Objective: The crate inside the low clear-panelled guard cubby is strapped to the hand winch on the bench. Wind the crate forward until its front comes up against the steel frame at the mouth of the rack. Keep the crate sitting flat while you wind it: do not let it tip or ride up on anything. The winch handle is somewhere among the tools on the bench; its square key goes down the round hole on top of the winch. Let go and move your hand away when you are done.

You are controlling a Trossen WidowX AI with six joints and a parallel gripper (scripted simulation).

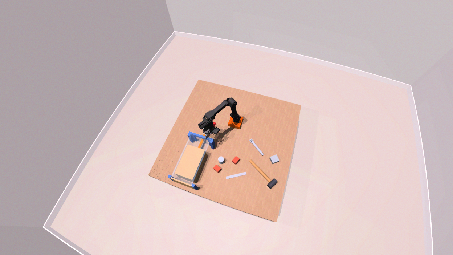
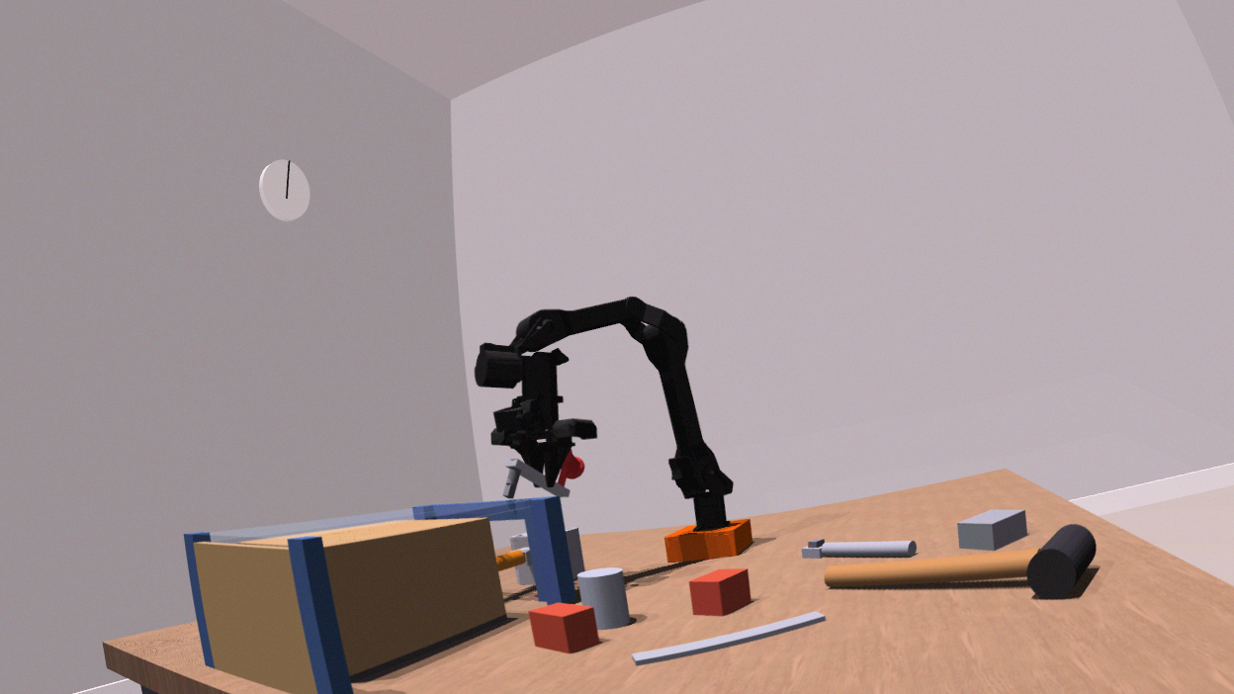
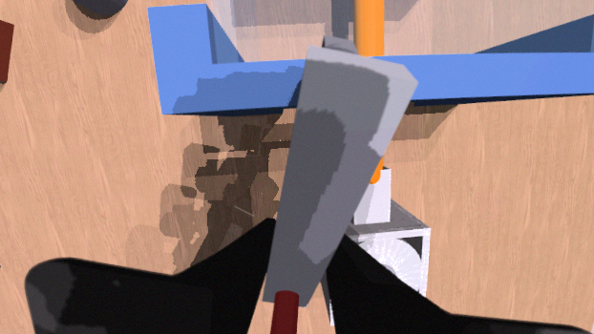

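My gripper tip is 5 cm past the red knob, 2 cm to the right of it and 2 cm below it. Also, from my gripper tip: grey winch handle 2 cm above; then blue frame bar 5 cm ahead, 8 cm to the right, 7 cm below; then grey winch 12 cm behind, 6 cm to the right, 14 cm below.
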